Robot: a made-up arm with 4 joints. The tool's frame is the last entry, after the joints. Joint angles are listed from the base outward.
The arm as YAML. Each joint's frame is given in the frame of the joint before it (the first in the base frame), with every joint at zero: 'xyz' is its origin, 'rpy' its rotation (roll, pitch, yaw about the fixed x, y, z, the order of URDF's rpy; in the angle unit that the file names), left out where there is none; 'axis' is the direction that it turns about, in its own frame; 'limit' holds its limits. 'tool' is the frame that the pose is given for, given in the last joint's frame.
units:
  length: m
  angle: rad
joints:
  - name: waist
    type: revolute
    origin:
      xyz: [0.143, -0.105, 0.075]
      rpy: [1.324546, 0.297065, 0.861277]
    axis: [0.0, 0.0, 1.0]
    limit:
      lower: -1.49
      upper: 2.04
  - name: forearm
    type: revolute
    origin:
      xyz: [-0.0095, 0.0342, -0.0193]
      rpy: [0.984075, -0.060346, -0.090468]
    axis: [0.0, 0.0, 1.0]
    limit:
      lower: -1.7
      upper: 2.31
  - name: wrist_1
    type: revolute
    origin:
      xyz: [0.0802, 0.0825, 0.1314]
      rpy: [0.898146, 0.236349, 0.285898]
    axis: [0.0, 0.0, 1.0]
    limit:
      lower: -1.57
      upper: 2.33
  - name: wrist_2
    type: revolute
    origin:
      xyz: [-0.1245, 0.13, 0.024]
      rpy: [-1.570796, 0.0, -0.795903]
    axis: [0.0, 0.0, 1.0]
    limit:
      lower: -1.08
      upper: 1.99
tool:
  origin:
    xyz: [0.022, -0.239, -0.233]
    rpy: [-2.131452, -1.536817, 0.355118]
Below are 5 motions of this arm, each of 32 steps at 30 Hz.
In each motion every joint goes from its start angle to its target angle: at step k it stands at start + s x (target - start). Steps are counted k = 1, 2, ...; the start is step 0. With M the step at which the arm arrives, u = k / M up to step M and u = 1 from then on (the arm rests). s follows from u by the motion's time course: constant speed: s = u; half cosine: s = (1 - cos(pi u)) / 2; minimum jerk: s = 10 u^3 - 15 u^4 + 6 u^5.
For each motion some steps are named. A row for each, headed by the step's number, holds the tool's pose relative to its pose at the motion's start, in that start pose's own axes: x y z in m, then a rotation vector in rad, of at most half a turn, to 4 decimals.
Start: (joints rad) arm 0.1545 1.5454 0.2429 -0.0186
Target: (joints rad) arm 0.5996 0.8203 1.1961 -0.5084
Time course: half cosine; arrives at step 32
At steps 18, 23, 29, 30, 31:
18: -0.1602 0.0443 0.0919 -0.3884 0.4775 -0.2912
23: -0.2037 0.0658 0.1464 -0.5520 0.6534 -0.3509
29: -0.2285 0.0835 0.1906 -0.6769 0.7788 -0.3800
30: -0.2301 0.0848 0.1940 -0.6862 0.7879 -0.3817
31: -0.2310 0.0857 0.1960 -0.6919 0.7934 -0.3827

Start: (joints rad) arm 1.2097 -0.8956 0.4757 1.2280
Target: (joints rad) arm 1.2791 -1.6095 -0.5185 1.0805
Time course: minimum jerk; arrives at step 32
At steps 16, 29, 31, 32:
16: 0.0032 -0.0805 0.1445 -0.2243 0.7106 0.2454
29: 0.1155 -0.1117 0.2482 -0.3484 1.4349 0.4426
31: 0.1175 -0.1119 0.2490 -0.3493 1.4450 0.4450
32: 0.1176 -0.1119 0.2490 -0.3493 1.4455 0.4451

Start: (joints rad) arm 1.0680 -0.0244 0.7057 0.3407
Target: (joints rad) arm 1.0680 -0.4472 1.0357 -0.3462
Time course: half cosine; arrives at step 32
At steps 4, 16, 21, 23, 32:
4: -0.0024 -0.0071 -0.0008 -0.0379 0.0055 -0.0027
16: -0.0325 -0.0972 0.0141 -0.5024 0.0670 -0.0259
21: -0.0474 -0.1410 0.0393 -0.7417 0.0940 -0.0326
23: -0.0524 -0.1550 0.0507 -0.8247 0.1025 -0.0344
32: -0.0628 -0.1834 0.0805 -1.0112 0.1201 -0.0377

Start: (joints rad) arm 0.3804 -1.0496 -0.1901 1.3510
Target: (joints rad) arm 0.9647 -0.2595 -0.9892 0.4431
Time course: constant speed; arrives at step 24
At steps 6, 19, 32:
6: 0.0326 -0.0950 0.0099 -0.2148 -0.0420 0.3173
19: 0.2348 -0.2151 0.0967 -0.7556 -0.3875 0.9572
32: 0.3263 -0.2017 0.1612 -0.9691 -0.6219 1.1583

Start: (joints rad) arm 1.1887 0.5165 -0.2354 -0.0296
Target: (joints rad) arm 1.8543 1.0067 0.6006 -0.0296
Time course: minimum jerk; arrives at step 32
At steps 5, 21, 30, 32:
5: 0.0003 0.0137 -0.0038 0.0192 -0.0128 -0.0383
21: 0.1227 0.3554 0.0611 0.6771 -0.1020 -0.9639
30: 0.1859 0.4154 0.1458 0.9279 -0.0323 -1.2110
32: 0.1866 0.4159 0.1468 0.9305 -0.0313 -1.2133

